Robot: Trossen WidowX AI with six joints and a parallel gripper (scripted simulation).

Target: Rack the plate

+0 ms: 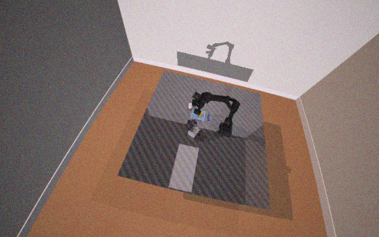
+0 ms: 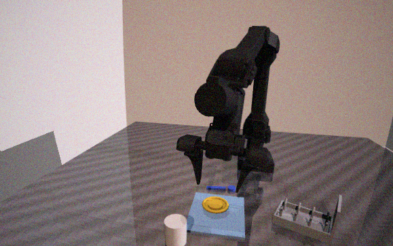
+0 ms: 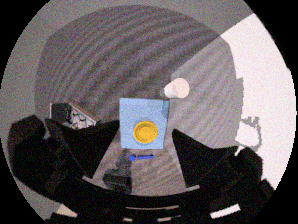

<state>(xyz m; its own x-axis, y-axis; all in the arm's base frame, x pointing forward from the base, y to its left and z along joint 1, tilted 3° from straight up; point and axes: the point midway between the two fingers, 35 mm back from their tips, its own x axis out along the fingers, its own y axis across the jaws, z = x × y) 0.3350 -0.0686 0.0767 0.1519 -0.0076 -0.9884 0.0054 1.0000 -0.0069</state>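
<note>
Now: gripper tip 70 mm above the small yellow plate, 40 mm past it and 10 mm to the left of it. From my gripper tip the other things lie so: pale cylinder 80 mm ahead, 60 mm to the right, 60 mm below; small blue bar 150 mm behind, 90 mm below; light blue flat pad 90 mm below, 30 mm behind.
</note>
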